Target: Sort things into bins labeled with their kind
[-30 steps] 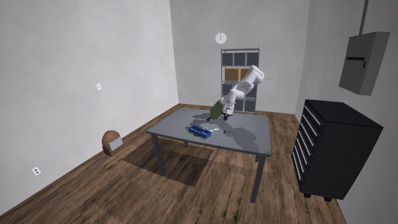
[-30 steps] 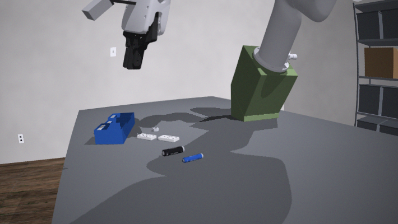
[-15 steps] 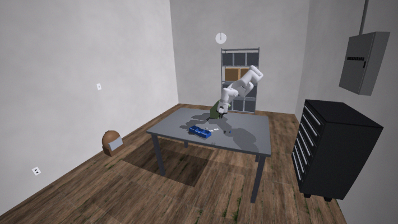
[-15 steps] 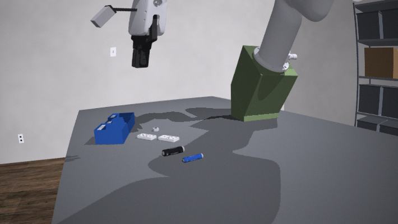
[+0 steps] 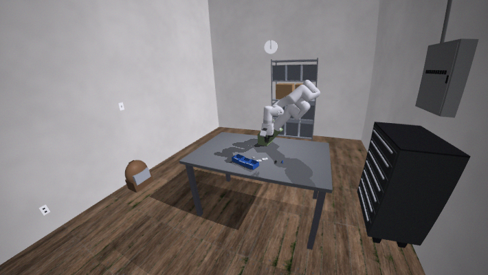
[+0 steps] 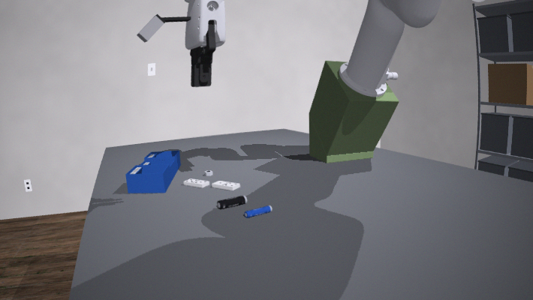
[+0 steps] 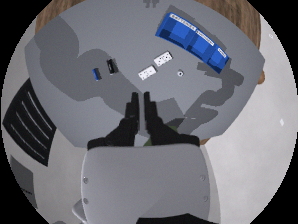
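My hand is 100 mm short of the blue bin, 170 mm to the left of it and 200 mm above it. From my hand the other things lie so: white dotted piece (50 mm behind, 40 mm to the right, 210 mm below); then white domino (10 mm ahead, 80 mm to the right, 210 mm below); then black battery (30 mm behind, 80 mm to the left, 210 mm below).
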